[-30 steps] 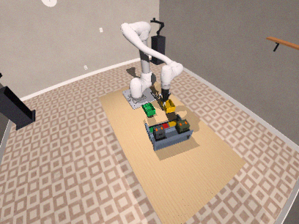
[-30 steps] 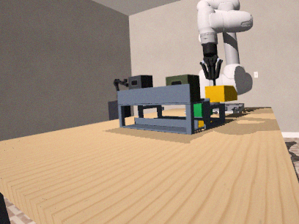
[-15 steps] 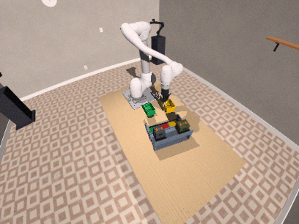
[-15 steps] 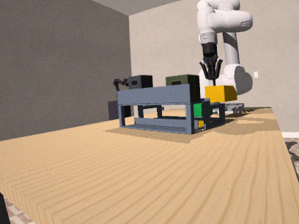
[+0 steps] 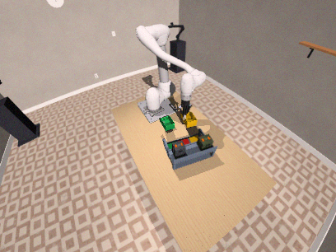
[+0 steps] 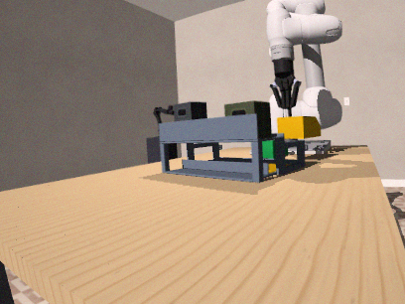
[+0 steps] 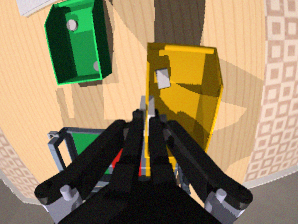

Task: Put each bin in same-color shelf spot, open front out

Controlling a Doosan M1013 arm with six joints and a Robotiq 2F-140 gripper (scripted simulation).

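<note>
Right now my hand is 50 mm to the right of the yellow bin, 40 mm above it and 10 mm short of it. Also, from my hand: dark box (270 mm to the right, 250 mm ahead); green bin (140 mm behind, 130 mm below, 110 mm to the right).
</note>
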